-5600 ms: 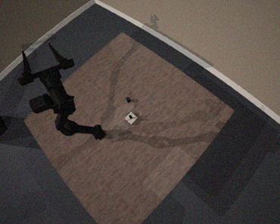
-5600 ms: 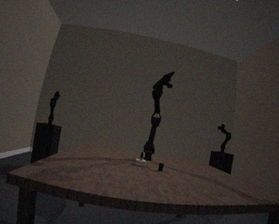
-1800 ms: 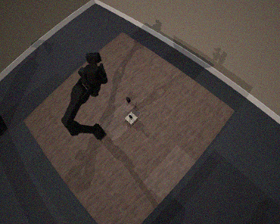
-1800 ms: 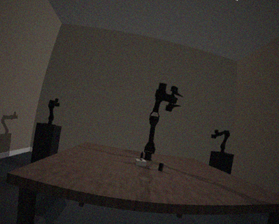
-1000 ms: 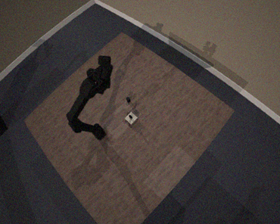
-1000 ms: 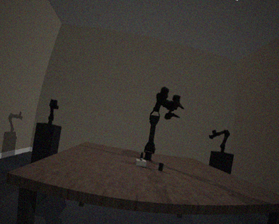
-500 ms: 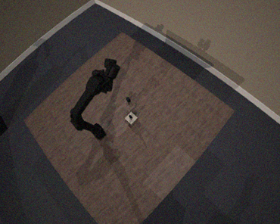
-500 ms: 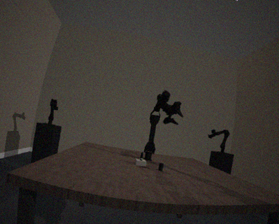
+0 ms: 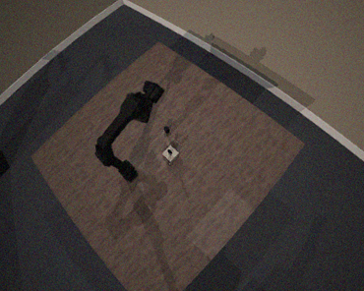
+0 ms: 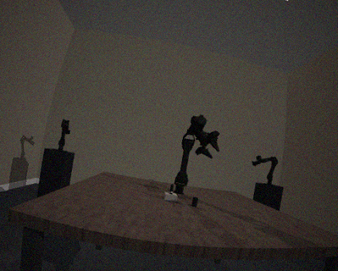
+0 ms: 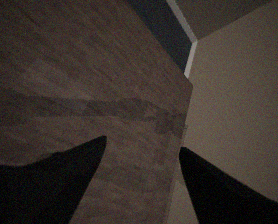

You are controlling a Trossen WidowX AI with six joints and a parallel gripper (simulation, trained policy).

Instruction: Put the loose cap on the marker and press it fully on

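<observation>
The dark round cap lies 70 mm to the right of my gripper tip and 270 mm below it. Round my gripper tip: pale holder block: 90 mm behind, 200 mm to the right, 280 mm below.
</observation>
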